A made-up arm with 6 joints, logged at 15 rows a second.
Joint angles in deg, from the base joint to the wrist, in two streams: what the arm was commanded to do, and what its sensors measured. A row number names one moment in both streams.
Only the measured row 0 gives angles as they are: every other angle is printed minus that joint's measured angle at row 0.
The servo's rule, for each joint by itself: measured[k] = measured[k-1] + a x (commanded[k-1-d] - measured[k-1]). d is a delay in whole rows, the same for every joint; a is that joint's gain. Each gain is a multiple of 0.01, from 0.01 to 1. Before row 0 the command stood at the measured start. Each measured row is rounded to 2 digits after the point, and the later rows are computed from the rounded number. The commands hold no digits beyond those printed.
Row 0, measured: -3.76 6.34 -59.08 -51.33 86.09 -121.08
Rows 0 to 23, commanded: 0.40 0.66 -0.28 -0.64 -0.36 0.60; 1.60 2.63 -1.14 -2.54 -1.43 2.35; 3.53 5.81 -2.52 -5.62 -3.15 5.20; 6.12 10.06 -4.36 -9.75 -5.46 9.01; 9.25 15.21 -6.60 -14.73 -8.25 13.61; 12.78 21.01 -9.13 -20.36 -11.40 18.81; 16.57 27.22 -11.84 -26.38 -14.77 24.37; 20.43 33.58 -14.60 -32.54 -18.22 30.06; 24.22 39.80 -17.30 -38.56 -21.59 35.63; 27.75 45.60 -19.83 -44.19 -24.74 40.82; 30.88 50.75 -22.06 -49.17 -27.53 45.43; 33.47 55.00 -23.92 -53.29 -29.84 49.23; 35.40 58.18 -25.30 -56.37 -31.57 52.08; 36.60 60.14 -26.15 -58.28 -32.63 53.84; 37.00 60.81 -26.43 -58.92 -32.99 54.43; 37.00 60.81 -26.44 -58.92 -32.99 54.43; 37.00 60.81 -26.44 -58.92 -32.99 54.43; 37.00 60.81 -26.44 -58.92 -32.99 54.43; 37.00 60.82 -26.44 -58.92 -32.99 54.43; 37.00 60.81 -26.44 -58.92 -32.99 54.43; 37.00 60.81 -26.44 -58.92 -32.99 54.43; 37.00 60.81 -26.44 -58.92 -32.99 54.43; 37.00 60.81 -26.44 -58.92 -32.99 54.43; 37.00 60.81 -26.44 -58.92 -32.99 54.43
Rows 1 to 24, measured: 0.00 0.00 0.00 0.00 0.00 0.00; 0.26 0.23 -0.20 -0.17 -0.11 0.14; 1.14 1.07 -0.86 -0.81 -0.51 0.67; 2.72 2.73 -2.02 -2.11 -1.30 1.76; 4.96 5.30 -3.66 -4.17 -2.55 3.50; 7.79 8.77 -5.72 -7.02 -4.26 5.93; 11.08 13.05 -8.11 -10.62 -6.40 9.02; 14.70 18.01 -10.72 -14.88 -8.91 12.70; 18.48 23.46 -13.44 -19.65 -11.70 16.87; 22.27 29.18 -16.14 -24.76 -14.67 21.37; 25.89 34.93 -18.72 -30.01 -17.69 26.04; 29.18 40.47 -21.06 -35.18 -20.64 30.69; 32.01 45.56 -23.06 -40.07 -23.40 35.14; 34.25 49.98 -24.63 -44.47 -25.85 39.21; 35.80 53.54 -25.69 -48.20 -27.88 42.72; 36.59 56.08 -26.21 -51.09 -29.41 45.53; 36.86 57.74 -26.37 -53.20 -30.48 47.67; 36.95 58.81 -26.42 -54.74 -31.23 49.29; 36.98 59.51 -26.43 -55.87 -31.76 50.52; 36.99 59.97 -26.44 -56.69 -32.13 51.46; 37.00 60.26 -26.44 -57.29 -32.39 52.17; 37.00 60.45 -26.44 -57.73 -32.57 52.71; 37.00 60.58 -26.44 -58.05 -32.70 53.12; 37.00 60.66 -26.44 -58.28 -32.79 53.43
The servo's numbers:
d 1
a 0.66 0.35 0.70 0.27 0.30 0.24

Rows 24 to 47, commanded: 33.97 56.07 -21.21 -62.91 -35.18 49.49; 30.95 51.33 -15.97 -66.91 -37.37 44.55; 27.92 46.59 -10.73 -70.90 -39.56 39.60; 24.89 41.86 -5.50 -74.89 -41.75 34.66; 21.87 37.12 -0.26 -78.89 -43.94 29.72; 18.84 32.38 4.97 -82.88 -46.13 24.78; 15.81 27.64 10.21 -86.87 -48.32 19.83; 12.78 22.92 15.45 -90.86 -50.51 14.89; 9.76 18.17 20.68 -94.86 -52.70 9.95; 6.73 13.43 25.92 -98.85 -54.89 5.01; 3.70 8.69 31.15 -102.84 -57.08 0.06; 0.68 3.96 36.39 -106.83 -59.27 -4.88; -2.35 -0.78 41.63 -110.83 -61.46 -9.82; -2.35 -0.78 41.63 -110.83 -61.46 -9.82; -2.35 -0.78 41.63 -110.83 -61.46 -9.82; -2.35 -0.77 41.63 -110.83 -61.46 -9.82; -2.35 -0.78 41.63 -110.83 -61.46 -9.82; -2.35 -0.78 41.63 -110.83 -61.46 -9.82; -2.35 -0.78 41.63 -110.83 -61.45 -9.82; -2.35 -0.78 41.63 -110.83 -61.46 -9.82; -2.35 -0.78 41.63 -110.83 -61.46 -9.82; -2.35 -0.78 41.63 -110.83 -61.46 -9.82; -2.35 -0.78 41.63 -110.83 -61.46 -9.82; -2.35 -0.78 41.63 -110.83 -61.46 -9.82
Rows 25 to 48, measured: 37.00 60.71 -26.44 -58.45 -32.85 53.67; 35.00 59.09 -22.78 -59.65 -33.55 52.67; 32.33 56.37 -18.01 -61.61 -34.70 50.72; 29.42 52.95 -12.91 -64.12 -36.16 48.05; 26.43 49.07 -7.72 -67.03 -37.84 44.84; 23.42 44.89 -2.50 -70.23 -39.67 41.21; 20.40 40.51 2.73 -73.65 -41.61 37.27; 17.37 36.01 7.97 -77.22 -43.62 33.08; 14.34 31.43 13.21 -80.90 -45.69 28.71; 11.32 26.79 18.44 -84.67 -47.79 24.21; 8.29 22.11 23.68 -88.50 -49.92 19.60; 5.26 17.41 28.91 -92.37 -52.07 14.91; 2.24 12.70 34.15 -96.27 -54.23 10.16; -0.79 7.98 39.39 -100.20 -56.40 5.36; -1.82 4.91 40.96 -103.07 -57.92 1.72; -2.17 2.92 41.43 -105.17 -58.98 -1.05; -2.29 1.63 41.57 -106.70 -59.72 -3.15; -2.33 0.79 41.61 -107.82 -60.24 -4.75; -2.34 0.24 41.62 -108.63 -60.61 -5.97; -2.35 -0.12 41.63 -109.22 -60.86 -6.89; -2.35 -0.35 41.63 -109.65 -61.04 -7.59; -2.35 -0.50 41.63 -109.97 -61.17 -8.13; -2.35 -0.60 41.63 -110.20 -61.26 -8.54; -2.35 -0.66 41.63 -110.37 -61.32 -8.85
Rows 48 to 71, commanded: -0.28 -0.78 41.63 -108.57 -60.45 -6.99; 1.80 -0.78 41.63 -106.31 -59.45 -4.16; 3.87 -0.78 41.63 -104.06 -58.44 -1.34; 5.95 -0.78 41.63 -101.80 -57.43 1.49; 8.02 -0.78 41.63 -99.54 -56.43 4.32; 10.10 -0.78 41.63 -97.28 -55.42 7.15; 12.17 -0.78 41.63 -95.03 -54.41 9.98; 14.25 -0.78 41.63 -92.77 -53.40 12.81; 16.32 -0.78 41.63 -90.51 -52.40 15.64; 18.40 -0.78 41.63 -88.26 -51.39 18.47; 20.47 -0.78 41.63 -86.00 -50.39 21.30; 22.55 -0.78 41.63 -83.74 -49.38 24.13; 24.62 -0.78 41.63 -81.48 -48.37 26.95; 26.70 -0.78 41.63 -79.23 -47.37 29.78; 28.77 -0.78 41.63 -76.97 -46.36 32.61; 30.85 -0.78 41.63 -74.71 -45.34 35.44; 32.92 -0.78 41.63 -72.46 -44.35 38.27; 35.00 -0.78 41.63 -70.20 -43.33 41.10; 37.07 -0.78 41.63 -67.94 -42.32 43.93; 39.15 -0.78 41.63 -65.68 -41.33 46.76; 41.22 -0.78 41.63 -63.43 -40.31 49.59; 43.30 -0.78 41.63 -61.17 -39.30 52.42; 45.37 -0.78 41.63 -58.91 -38.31 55.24; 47.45 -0.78 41.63 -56.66 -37.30 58.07
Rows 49 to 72, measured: -2.35 -0.70 41.63 -110.49 -61.36 -9.08; -0.98 -0.73 41.63 -109.97 -61.09 -8.58; 0.85 -0.75 41.63 -108.98 -60.60 -7.52; 2.84 -0.76 41.63 -107.65 -59.95 -6.04; 4.89 -0.77 41.63 -106.07 -59.19 -4.23; 6.96 -0.77 41.63 -104.31 -58.36 -2.18; 9.03 -0.77 41.63 -102.41 -57.48 0.06; 11.10 -0.77 41.63 -100.42 -56.56 2.44; 13.18 -0.77 41.63 -98.35 -55.61 4.93; 15.25 -0.77 41.63 -96.23 -54.65 7.50; 17.33 -0.77 41.63 -94.08 -53.67 10.13; 19.40 -0.77 41.63 -91.90 -52.69 12.81; 21.48 -0.77 41.63 -89.70 -51.70 15.53; 23.55 -0.77 41.63 -87.48 -50.70 18.27; 25.63 -0.77 41.63 -85.25 -49.70 21.03; 27.70 -0.77 41.63 -83.01 -48.70 23.81; 29.78 -0.77 41.63 -80.77 -47.69 26.60; 31.85 -0.77 41.63 -78.53 -46.69 29.40; 33.93 -0.77 41.63 -76.28 -45.68 32.21; 36.00 -0.77 41.63 -74.03 -44.67 35.02; 38.08 -0.77 41.63 -71.78 -43.67 37.84; 40.15 -0.77 41.63 -69.53 -42.66 40.66; 42.23 -0.77 41.63 -67.27 -41.65 43.48; 44.30 -0.77 41.63 -65.01 -40.65 46.30
